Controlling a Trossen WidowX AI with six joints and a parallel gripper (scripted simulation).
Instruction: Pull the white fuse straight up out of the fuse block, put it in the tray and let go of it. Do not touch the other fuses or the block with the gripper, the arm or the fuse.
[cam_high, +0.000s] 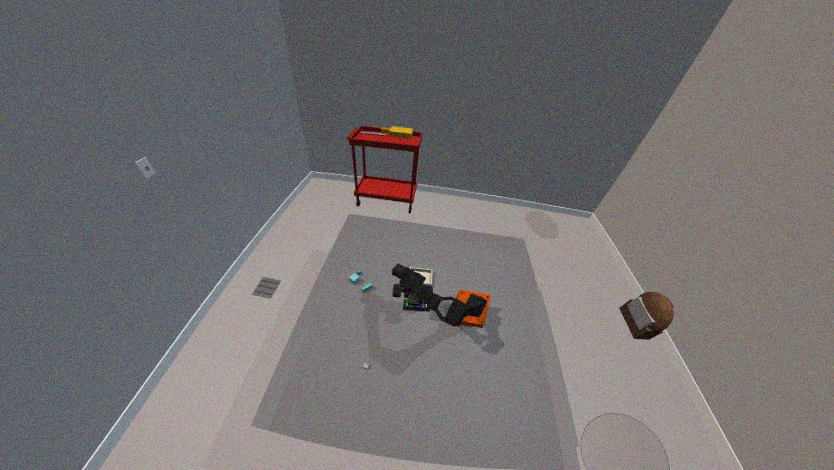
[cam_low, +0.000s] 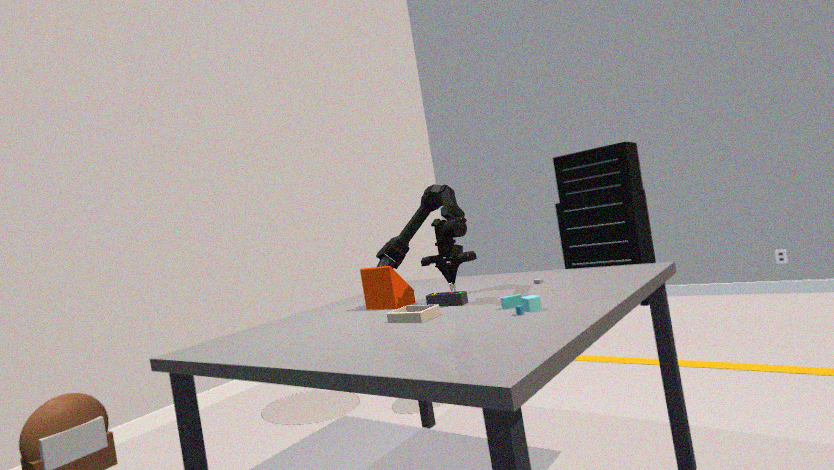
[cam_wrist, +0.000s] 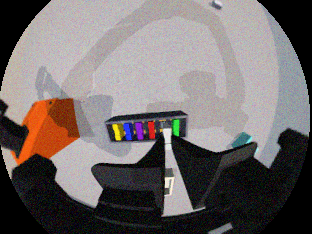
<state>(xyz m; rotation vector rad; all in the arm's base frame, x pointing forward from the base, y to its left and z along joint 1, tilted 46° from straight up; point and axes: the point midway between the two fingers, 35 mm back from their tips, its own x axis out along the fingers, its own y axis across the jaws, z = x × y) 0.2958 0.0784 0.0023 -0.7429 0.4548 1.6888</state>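
My gripper tip is now 19 cm to the left of the shallow beige tray and 7 cm above it. The rest, counted from my gripper tip: white fuse 1 cm below.
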